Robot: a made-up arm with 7 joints. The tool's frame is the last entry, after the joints.
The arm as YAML. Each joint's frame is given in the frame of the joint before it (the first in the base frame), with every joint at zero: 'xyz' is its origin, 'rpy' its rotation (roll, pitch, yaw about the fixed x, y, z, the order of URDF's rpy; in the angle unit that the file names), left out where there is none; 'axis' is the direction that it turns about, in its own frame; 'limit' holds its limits. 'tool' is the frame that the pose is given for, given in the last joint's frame.
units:
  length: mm
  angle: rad
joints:
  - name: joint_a
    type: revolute
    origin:
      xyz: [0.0, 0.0, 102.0]
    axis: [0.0, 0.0, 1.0]
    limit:
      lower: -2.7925
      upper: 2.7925
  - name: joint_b
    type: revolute
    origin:
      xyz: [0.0, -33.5, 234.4]
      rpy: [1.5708, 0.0, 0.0]
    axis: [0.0, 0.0, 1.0]
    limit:
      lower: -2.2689
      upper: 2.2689
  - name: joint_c
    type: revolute
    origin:
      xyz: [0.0, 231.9, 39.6]
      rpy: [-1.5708, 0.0, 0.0]
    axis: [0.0, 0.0, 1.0]
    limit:
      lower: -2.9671
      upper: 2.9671
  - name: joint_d
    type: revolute
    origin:
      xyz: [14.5, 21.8, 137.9]
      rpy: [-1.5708, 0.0, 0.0]
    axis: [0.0, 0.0, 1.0]
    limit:
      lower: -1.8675
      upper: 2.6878
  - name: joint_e
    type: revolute
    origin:
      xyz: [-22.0, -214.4, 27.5]
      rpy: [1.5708, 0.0, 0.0]
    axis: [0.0, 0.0, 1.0]
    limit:
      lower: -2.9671
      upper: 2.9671
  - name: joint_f
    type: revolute
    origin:
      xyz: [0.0, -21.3, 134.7]
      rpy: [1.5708, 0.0, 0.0]
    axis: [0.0, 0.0, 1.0]
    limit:
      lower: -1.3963
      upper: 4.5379
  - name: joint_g
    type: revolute
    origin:
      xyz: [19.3, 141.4, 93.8]
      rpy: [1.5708, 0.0, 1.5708]
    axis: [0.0, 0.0, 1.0]
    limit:
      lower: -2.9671
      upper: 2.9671
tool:
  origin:
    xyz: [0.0, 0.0, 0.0]
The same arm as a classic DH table. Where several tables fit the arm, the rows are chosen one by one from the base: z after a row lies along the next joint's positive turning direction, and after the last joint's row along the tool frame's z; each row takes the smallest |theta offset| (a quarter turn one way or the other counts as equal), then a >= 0, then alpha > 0; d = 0 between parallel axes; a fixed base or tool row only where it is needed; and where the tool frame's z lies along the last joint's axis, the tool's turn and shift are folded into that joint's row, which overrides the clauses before.
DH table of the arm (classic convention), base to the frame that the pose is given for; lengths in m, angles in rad. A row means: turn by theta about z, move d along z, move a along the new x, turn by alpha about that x. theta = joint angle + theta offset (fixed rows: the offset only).
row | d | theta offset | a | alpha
joint_a | 0.3364 | 0 | 0 | 1.5708
joint_b | 0.0731 | 0 | 0 | -1.5708
joint_c | 0.3698 | 0 | 0.0145 | -1.5708
joint_d | 0.0493 | 0 | -0.022 | 1.5708
joint_e | 0.3491 | 0 | 0 | 1.5708
joint_f | 0.1151 | 1.5708 | 0.1414 | 1.5708
joint_g | 0.0193 | 0 | 0 | 0
Joint limits (rad, base to tool): -2.7925..2.7925 -2.2689..2.2689 -2.9671..2.9671 -1.8675..2.6878 -2.9671..2.9671 -1.3963..4.5379 -2.9671..2.9671

